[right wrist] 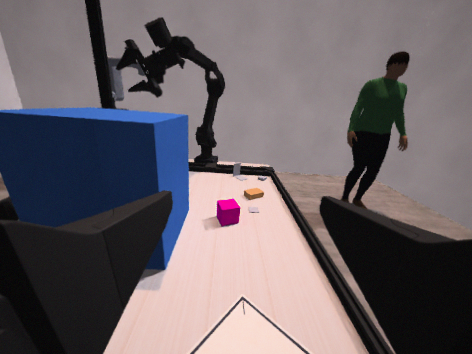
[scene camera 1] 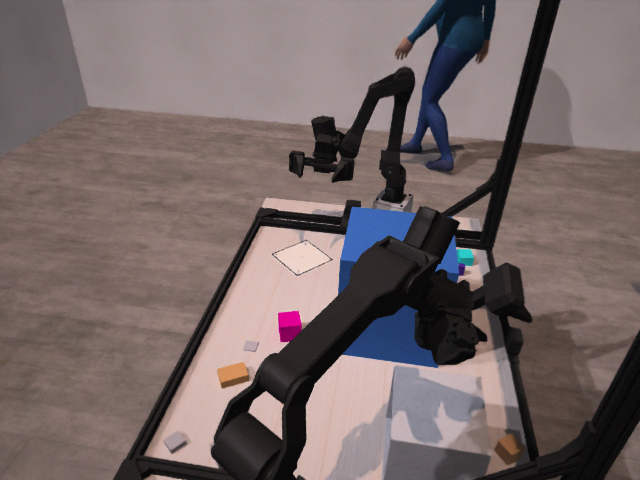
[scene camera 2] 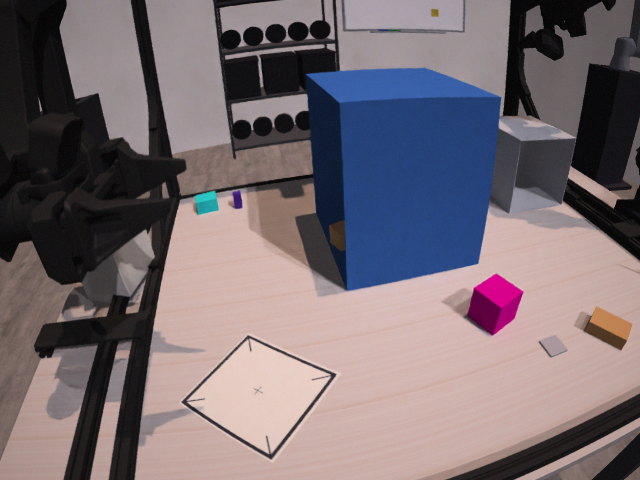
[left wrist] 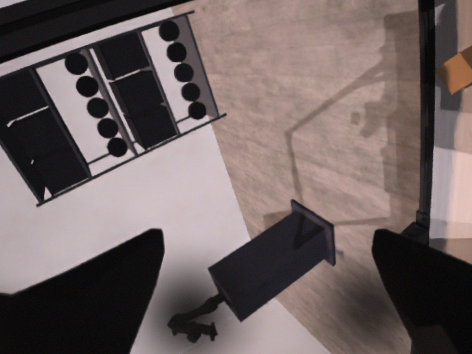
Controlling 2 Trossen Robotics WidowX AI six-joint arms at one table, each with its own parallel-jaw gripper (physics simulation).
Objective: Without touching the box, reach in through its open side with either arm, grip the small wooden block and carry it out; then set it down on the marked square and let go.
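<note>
The blue box (scene camera 1: 379,227) (scene camera 2: 413,180) (right wrist: 172,185) stands on the table, its open side at the left in scene camera 2. Part of a brown wooden block (scene camera 2: 337,235) shows inside through that side; the near wall hides the rest. The marked square (scene camera 1: 318,249) (scene camera 2: 292,355) (right wrist: 243,299) lies flat in front of the box in scene camera 2. My left gripper (scene camera 1: 504,326) (scene camera 2: 581,25) (left wrist: 268,240) (right wrist: 122,80) is open and empty, raised outside the box. My right gripper (scene camera 1: 318,174) (scene camera 2: 175,184) (right wrist: 247,200) is open and empty, raised at the square's end of the table.
A grey open box (scene camera 1: 439,413) (scene camera 2: 537,129) stands beside the blue one. A magenta cube (scene camera 1: 289,326) (scene camera 2: 494,304) (right wrist: 228,212), an orange block (scene camera 1: 233,375) (scene camera 2: 608,327) (right wrist: 253,193), a cyan block (scene camera 1: 465,256) (scene camera 2: 206,202) and another brown block (scene camera 1: 509,448) (left wrist: 457,73) lie around. Black frame posts edge the table.
</note>
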